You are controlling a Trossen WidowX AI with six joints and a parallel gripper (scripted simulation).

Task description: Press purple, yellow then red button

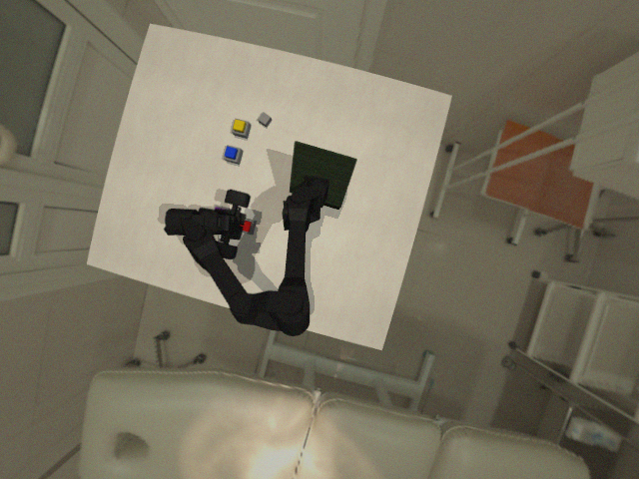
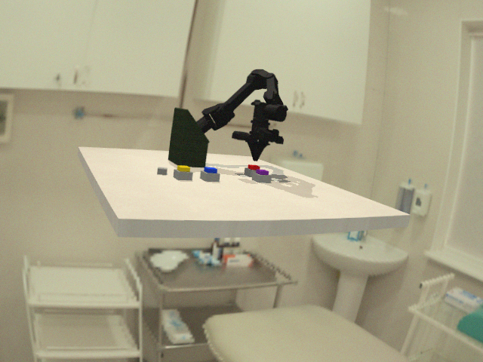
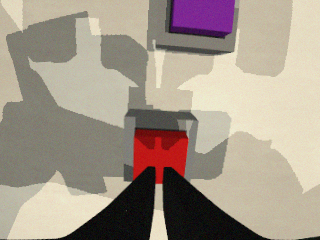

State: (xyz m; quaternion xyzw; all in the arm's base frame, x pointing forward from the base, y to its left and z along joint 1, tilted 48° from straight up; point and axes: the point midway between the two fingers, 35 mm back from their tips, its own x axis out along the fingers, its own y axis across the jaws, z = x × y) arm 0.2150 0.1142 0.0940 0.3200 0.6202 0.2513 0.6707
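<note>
The red button lies 20 mm below my gripper tip. Round my gripper tip: blue button 90 mm ahead, 220 mm to the right, 20 mm below; yellow button 80 mm ahead, 320 mm to the right, 20 mm below; purple button 90 mm ahead, 20 mm to the right, 20 mm below.
</note>
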